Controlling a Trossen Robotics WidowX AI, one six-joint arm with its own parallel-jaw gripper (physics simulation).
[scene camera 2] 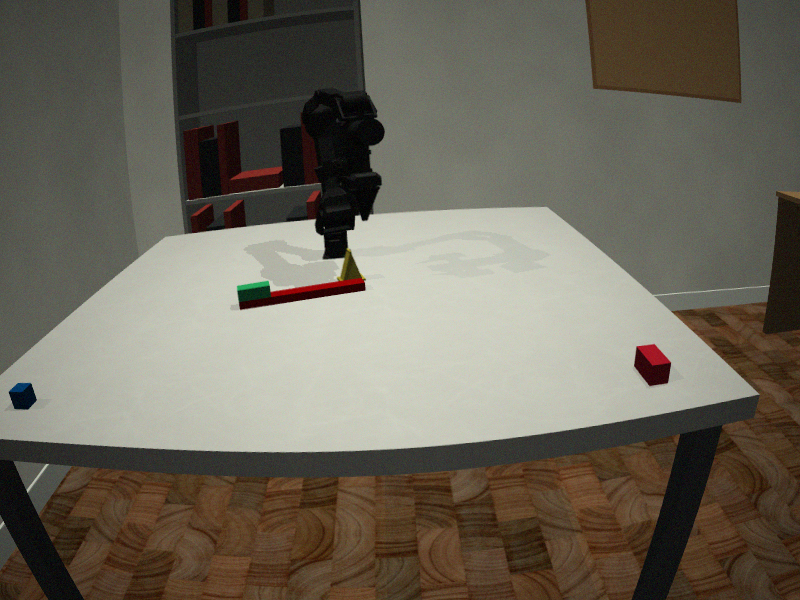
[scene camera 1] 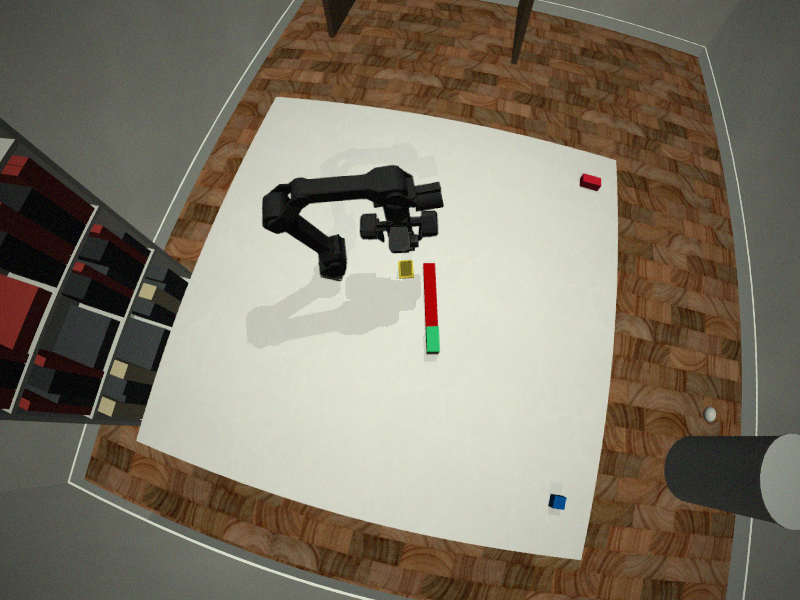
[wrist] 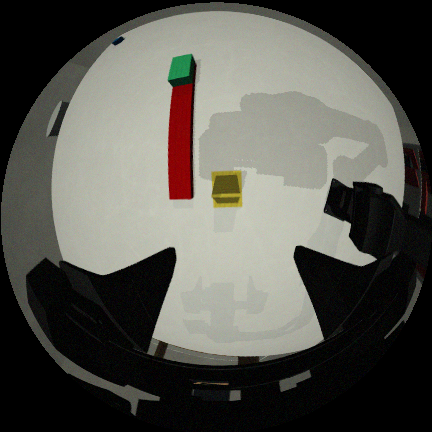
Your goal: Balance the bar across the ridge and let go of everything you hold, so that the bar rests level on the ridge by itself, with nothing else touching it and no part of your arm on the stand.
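Frame: origin at the arm's base, x ahead, y left, z up, level; metres.
Where they show: gripper, between the fingertips: (scene camera 2: 360, 218) (wrist: 237, 253); arm's base, origin of its link: (scene camera 2: 336, 254) (scene camera 1: 333, 269) (wrist: 338, 200).
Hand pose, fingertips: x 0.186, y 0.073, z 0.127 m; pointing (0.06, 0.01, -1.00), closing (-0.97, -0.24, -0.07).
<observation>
Each offset is from my fingertips to the top centre of the thing. Level surfaces: height alone.
The red bar @[dx +0.111, dy -0.125, dz -0.087 m] (scene camera 1: 430, 293) (scene camera 2: 316, 291) (wrist: 181, 142) lies flat on the white table @[dz -0.127 m] (scene camera 1: 290, 413) (scene camera 2: 387, 387). A green block @[dx +0.135, dy -0.217, dz -0.087 m] (scene camera 1: 432, 339) (scene camera 2: 253, 290) (wrist: 181, 69) sits on top of one end of it. The yellow stand (scene camera 1: 405, 268) (scene camera 2: 349, 268) (wrist: 227, 187), a wedge with a narrow ridge on top, stands upright beside the bar's other end, apart from it in the wrist view. My gripper (scene camera 1: 398, 226) (scene camera 2: 366, 213) (wrist: 237, 253) is open and empty. It hangs above the table, off to the side of the stand, away from the green block.
A blue cube @[dx +0.554, dy -0.573, dz -0.094 m] (scene camera 1: 557, 501) (scene camera 2: 22, 395) (wrist: 118, 40) and a separate red block @[dx +0.554, dy +0.427, dz -0.094 m] (scene camera 1: 590, 181) (scene camera 2: 652, 364) lie near the table's far corners from the arm. My arm's base (scene camera 1: 332, 257) (scene camera 2: 335, 244) stands near the stand. A bookshelf (scene camera 2: 264, 24) is behind the table.
</observation>
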